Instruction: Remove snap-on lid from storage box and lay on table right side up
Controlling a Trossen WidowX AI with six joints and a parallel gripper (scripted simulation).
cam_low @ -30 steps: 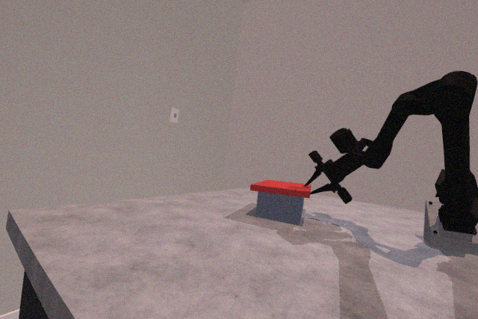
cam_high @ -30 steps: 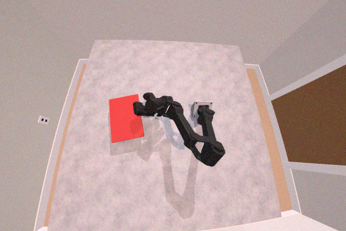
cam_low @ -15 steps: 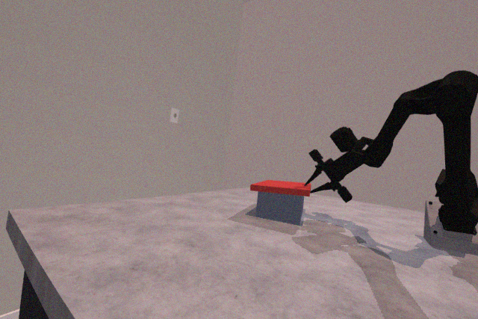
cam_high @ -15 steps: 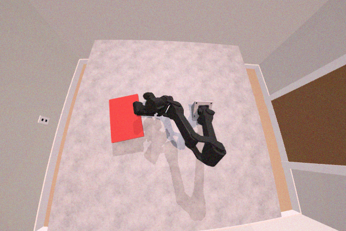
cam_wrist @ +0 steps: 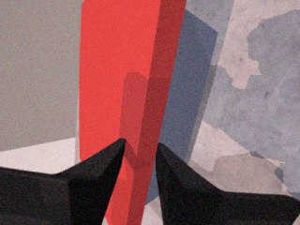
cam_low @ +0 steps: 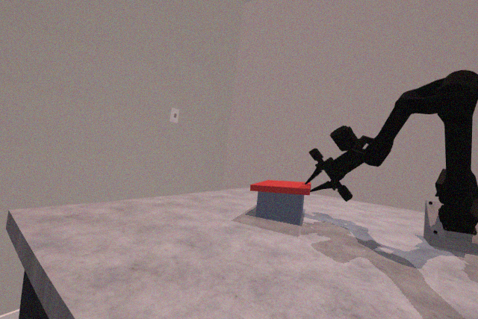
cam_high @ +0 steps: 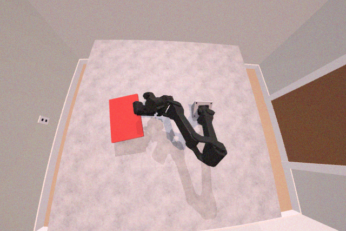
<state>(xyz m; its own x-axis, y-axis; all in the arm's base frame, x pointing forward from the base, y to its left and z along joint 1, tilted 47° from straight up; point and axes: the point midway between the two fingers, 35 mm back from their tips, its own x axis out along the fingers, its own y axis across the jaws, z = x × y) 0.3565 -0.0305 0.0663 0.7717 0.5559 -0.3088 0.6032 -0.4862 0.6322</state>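
The lid lies 8 cm ahead of my gripper tip and 1 cm to the left of it. From my gripper tip the other things lie so: storage box (8 cm ahead, 5 cm below, 1 cm to the left).
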